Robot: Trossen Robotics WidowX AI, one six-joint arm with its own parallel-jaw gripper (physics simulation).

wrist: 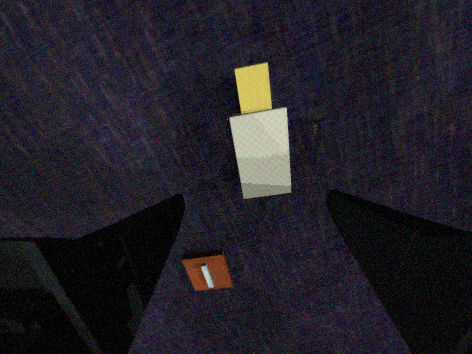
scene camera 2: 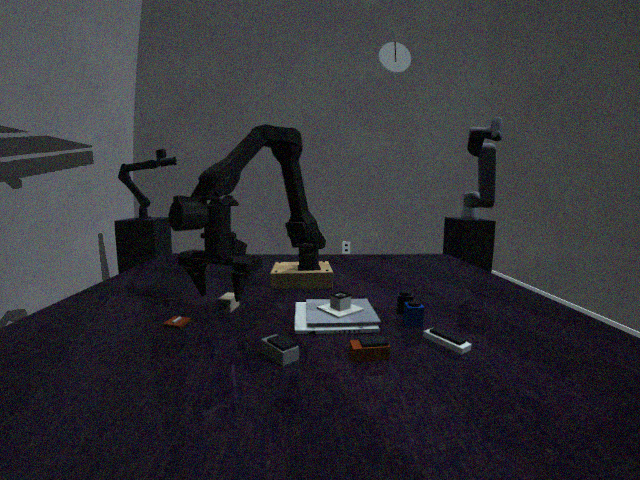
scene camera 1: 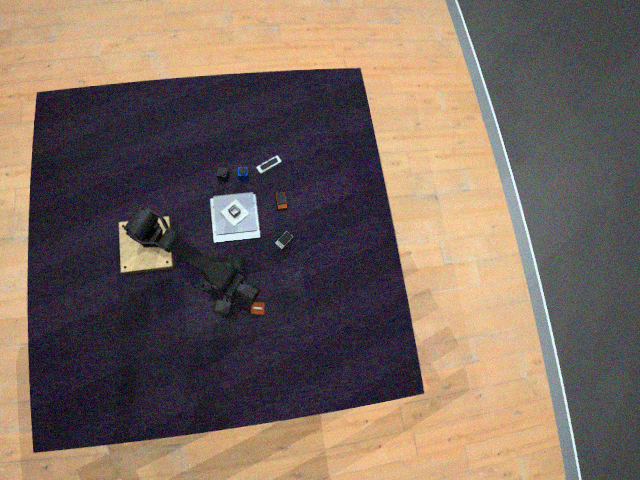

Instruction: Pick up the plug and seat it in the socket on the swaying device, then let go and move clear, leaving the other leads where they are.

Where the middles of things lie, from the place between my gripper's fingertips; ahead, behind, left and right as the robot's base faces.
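Scene:
There's a grey device point(scene camera 2: 340, 314) sitting 250 mm to the left of my hand and 40 mm ahead of it, and as for the cream plug point(wrist: 260, 131), that one's 10 mm to the left of my hand, 20 mm below it and 20 mm behind it.

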